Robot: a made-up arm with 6 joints. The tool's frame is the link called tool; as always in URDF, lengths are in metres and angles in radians. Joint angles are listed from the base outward.
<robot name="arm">
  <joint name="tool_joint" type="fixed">
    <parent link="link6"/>
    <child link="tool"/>
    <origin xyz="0 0 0" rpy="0 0 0"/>
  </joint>
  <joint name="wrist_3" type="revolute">
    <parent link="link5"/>
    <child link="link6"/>
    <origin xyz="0.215 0 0" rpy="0 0 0"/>
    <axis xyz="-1 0 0"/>
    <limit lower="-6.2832" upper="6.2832"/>
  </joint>
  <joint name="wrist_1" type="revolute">
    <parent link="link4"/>
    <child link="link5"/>
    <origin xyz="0.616 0 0" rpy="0 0 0"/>
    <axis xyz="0 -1 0"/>
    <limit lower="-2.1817" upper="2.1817"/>
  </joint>
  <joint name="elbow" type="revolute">
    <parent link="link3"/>
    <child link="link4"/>
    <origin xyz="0 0 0.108" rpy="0 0 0"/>
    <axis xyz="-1 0 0"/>
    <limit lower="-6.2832" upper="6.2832"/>
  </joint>
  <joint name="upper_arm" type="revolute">
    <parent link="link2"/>
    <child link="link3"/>
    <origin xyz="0 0 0.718" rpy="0 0 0"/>
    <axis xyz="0 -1 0"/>
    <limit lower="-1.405" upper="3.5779"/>
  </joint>
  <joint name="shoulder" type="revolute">
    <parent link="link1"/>
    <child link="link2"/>
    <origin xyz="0.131 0 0" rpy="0 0 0"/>
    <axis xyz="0 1 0"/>
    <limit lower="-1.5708" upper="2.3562"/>
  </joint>
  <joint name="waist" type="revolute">
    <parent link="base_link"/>
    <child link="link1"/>
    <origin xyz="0 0 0.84" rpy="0 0 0"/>
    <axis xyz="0 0 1"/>
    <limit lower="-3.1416" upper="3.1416"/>
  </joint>
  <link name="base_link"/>
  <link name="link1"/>
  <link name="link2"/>
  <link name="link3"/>
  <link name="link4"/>
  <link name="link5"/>
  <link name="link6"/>
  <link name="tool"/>
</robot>
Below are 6 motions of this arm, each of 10 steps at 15 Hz.
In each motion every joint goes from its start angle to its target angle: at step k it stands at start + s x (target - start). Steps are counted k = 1, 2, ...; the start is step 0. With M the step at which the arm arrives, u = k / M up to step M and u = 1 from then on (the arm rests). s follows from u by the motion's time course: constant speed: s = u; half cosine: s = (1 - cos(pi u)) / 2; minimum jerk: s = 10 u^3 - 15 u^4 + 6 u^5.
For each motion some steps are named. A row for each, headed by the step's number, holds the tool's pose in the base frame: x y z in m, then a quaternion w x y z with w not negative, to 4 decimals.
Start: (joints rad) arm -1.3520 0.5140 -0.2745 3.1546 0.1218 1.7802
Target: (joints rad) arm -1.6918 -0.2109 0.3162 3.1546 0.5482 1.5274
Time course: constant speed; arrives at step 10
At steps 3, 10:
3: 0.1303 -1.1155 1.2610 0.3986 0.6214 -0.2337 -0.6327
10: -0.0828 -0.6686 1.9408 0.4538 0.4800 -0.5345 -0.5273

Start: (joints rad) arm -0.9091 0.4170 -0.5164 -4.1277 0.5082 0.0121
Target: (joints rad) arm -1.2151 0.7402 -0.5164 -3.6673 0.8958 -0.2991
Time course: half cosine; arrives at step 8
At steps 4, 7, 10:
4: 0.5153 -0.7285 0.7508 0.7118 -0.4127 0.3862 0.4171
7: 0.3738 -0.7326 0.6521 0.7382 -0.2559 0.3800 0.4951
10: 0.3617 -0.7316 0.6450 0.7394 -0.2423 0.3788 0.5011

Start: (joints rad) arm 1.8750 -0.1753 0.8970 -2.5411 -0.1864 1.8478
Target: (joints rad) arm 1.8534 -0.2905 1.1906 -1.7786 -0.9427 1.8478
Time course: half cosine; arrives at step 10
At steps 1, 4, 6, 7, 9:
1: -0.1034 0.2451 2.3439 0.2639 0.5720 -0.1235 0.7668
4: -0.0978 0.0779 2.3590 0.2054 0.5412 -0.3267 0.7472
6: -0.1062 -0.0660 2.3365 0.1530 0.4712 -0.5026 0.7084
7: -0.1123 -0.1220 2.3169 0.1325 0.4280 -0.5731 0.6862
9: -0.1202 -0.1853 2.2849 0.1096 0.3621 -0.6550 0.6541

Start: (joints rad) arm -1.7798 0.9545 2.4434 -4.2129 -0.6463 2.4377
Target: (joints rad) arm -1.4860 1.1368 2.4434 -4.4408 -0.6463 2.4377
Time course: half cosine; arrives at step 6
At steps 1, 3, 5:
1: -0.2308 -0.5956 2.0478 0.4952 -0.1108 -0.8543 0.1126
3: -0.1653 -0.7247 2.0028 0.4735 0.0035 -0.8707 0.1334
5: -0.0696 -0.8413 1.9487 0.4461 0.1179 -0.8742 0.1509

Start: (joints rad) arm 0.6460 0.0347 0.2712 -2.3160 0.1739 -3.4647
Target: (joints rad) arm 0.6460 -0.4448 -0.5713 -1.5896 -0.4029 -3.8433
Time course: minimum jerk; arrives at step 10
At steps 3, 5, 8, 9, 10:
3: 0.7269 0.5306 1.8002 0.9253 -0.2413 -0.1374 0.2581
5: 0.6304 0.5038 1.7055 0.8810 -0.2949 -0.1658 0.3306
8: 0.4835 0.4616 1.5226 0.7976 -0.3556 -0.1577 0.4610
9: 0.4659 0.4556 1.4984 0.7865 -0.3613 -0.1531 0.4769
10: 0.4628 0.4545 1.4942 0.7845 -0.3623 -0.1522 0.4797

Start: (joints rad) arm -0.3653 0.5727 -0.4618 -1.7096 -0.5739 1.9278
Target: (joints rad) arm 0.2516 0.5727 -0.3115 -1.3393 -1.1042 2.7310
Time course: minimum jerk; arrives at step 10
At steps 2, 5, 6, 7, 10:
2: 1.0193 -0.2204 0.8288 0.9013 0.0873 0.3878 0.1719
5: 1.0459 0.1005 0.8792 0.8250 -0.1337 0.2657 0.4805
6: 1.0232 0.2294 0.8992 0.7580 -0.2073 0.1890 0.5888
7: 0.9900 0.3330 0.9158 0.6881 -0.2582 0.1150 0.6683
10: 0.9427 0.4353 0.9328 0.6032 -0.2988 0.0300 0.7389

